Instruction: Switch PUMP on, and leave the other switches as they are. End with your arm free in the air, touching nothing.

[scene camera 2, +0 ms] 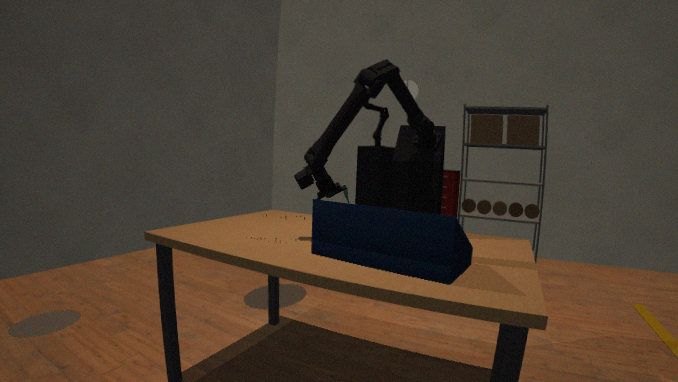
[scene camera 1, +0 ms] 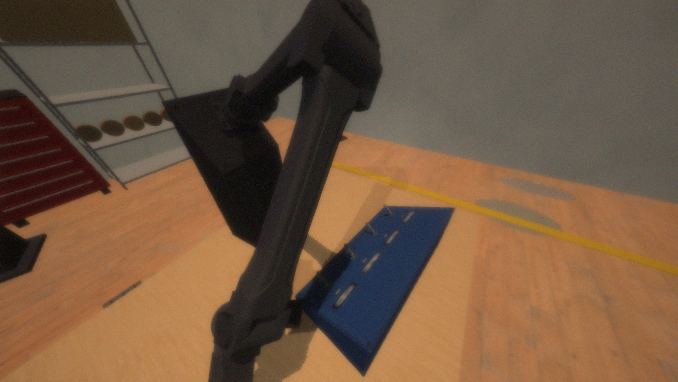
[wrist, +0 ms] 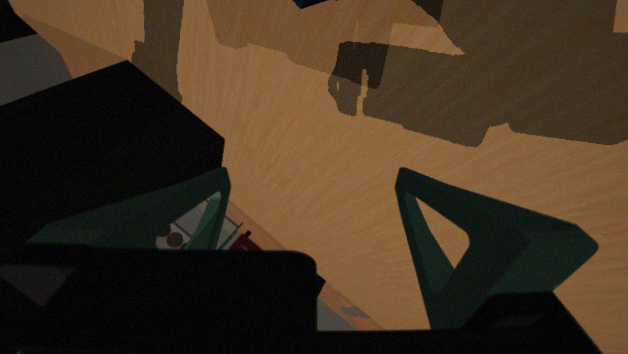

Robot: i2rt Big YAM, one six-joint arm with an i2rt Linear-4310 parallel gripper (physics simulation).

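Observation:
A blue sloped switch panel (scene camera 1: 400, 280) (scene camera 2: 380, 235) (wrist: 310, 3) stands on the table; scene camera 2 shows its back, and a corner shows at the top of the wrist view. Three small metal levers (scene camera 1: 388, 211) (scene camera 1: 370, 229) (scene camera 1: 349, 251) stick out along its upper part. Pale label plates (scene camera 1: 370, 262) sit beside them in a row. Their writing is too blurred to read, so I cannot tell which switch is PUMP. The arm and shadow obscure the panel's near end. My gripper (scene camera 2: 334, 198) (wrist: 313, 176) is open and empty, above the table on the lever side; scene camera 1 hides its fingers.
The wooden table (scene camera 1: 165, 320) (scene camera 2: 220, 227) carries the panel and arm shadows. A large black block (scene camera 1: 240, 195) (scene camera 2: 395, 180) (wrist: 125, 130) stands under the arm's base. A smaller arm (scene camera 2: 384, 117), a red cabinet (scene camera 1: 45, 155) (scene camera 2: 451, 192) and a shelf rack (scene camera 2: 543, 175) stand behind.

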